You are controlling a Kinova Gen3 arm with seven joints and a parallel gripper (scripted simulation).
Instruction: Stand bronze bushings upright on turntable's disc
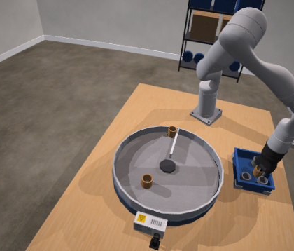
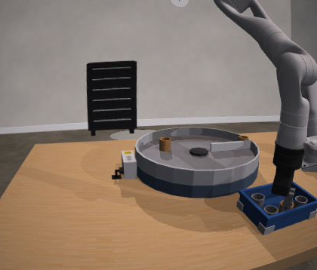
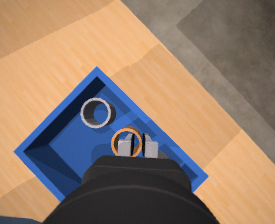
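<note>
Now: hand 4 cm to the left of the blue crate and 2 cm above it. The rest, counted from my hand: grey turntable disc (17 cm ahead, 36 cm to the right, 1 cm above).
</note>
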